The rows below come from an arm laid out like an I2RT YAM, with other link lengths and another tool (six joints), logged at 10 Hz.
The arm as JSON. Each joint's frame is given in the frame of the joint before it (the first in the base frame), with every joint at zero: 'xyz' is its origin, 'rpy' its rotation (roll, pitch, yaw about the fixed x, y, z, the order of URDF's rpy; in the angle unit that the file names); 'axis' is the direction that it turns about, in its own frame. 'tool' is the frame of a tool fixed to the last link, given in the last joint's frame.
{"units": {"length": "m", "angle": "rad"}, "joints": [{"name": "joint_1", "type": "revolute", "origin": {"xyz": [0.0, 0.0, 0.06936], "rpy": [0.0, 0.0, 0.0]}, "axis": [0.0, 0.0, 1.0]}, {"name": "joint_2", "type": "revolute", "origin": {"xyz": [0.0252, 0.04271, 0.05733], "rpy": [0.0, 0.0, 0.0]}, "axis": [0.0, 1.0, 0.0]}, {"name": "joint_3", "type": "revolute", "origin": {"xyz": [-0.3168, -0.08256, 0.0], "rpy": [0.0, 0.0, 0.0]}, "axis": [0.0, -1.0, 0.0]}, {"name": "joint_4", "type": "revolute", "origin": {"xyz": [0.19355, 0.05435, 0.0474], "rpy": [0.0, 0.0, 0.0]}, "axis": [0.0, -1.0, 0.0]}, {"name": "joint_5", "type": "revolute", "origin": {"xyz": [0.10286, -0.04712, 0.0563], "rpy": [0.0, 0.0, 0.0]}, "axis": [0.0, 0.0, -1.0]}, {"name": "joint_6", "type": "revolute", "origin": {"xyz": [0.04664, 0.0, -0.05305], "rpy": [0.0, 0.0, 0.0]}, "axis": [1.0, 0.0, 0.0]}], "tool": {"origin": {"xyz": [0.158, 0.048, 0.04], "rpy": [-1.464, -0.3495, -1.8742]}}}
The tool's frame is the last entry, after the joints.
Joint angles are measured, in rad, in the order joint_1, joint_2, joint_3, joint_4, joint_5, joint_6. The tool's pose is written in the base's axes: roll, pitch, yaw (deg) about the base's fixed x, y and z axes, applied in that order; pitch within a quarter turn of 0, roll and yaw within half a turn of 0; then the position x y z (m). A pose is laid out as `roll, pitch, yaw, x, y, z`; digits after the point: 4 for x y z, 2 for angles.
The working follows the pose.
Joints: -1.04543 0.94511 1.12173 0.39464 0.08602 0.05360
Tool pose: -54.71, -3.07, -177.34, 0.1257, -0.2259, 0.6706
Where each joint sits with the arm in this pose, in the base's axes (m; each line is computed from the numbers above, not from the rounded line before):
joint_1: 0.0000 0.0000 0.0694
joint_2: 0.0496 -0.0004 0.1267
joint_3: -0.1149 0.1187 0.3835
joint_4: 0.0235 -0.0117 0.4641
joint_5: 0.0109 -0.0838 0.5671
joint_6: 0.0414 -0.1445 0.5476
the tool: 0.1257 -0.2259 0.6706

